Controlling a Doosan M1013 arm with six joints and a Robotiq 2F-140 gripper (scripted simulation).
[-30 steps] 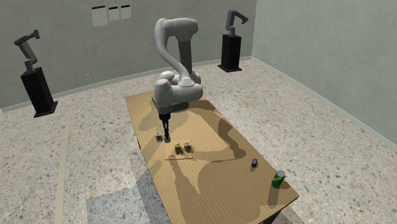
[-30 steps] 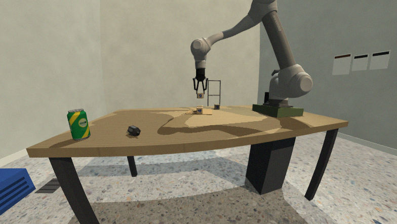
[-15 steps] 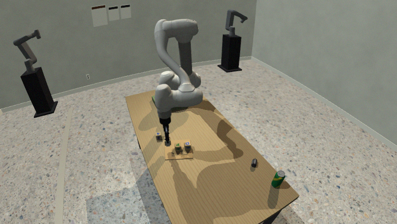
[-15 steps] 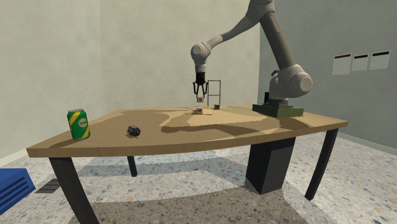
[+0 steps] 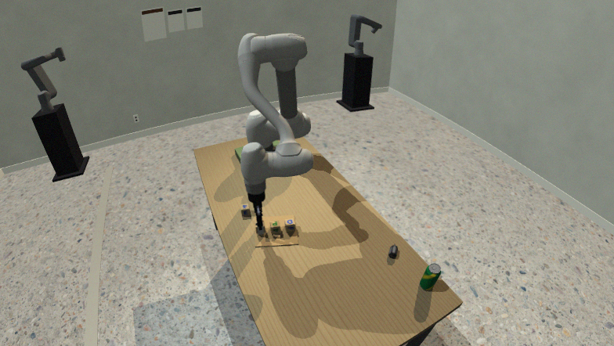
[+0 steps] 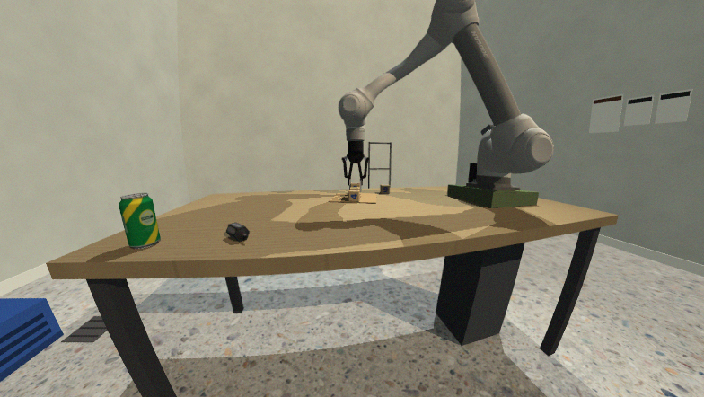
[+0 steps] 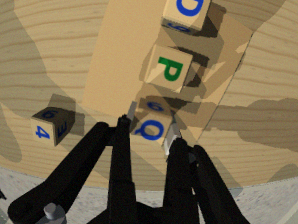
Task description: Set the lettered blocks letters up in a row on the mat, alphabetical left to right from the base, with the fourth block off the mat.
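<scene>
My gripper is now 20 mm short of the tan mat, 70 mm to the right of it and 40 mm above it. From my hand the other things lie so: D block (30 mm ahead, 140 mm to the left, 20 mm below); blue-lettered block (10 mm below); black object (370 mm ahead, 510 mm to the left, 30 mm below).
</scene>
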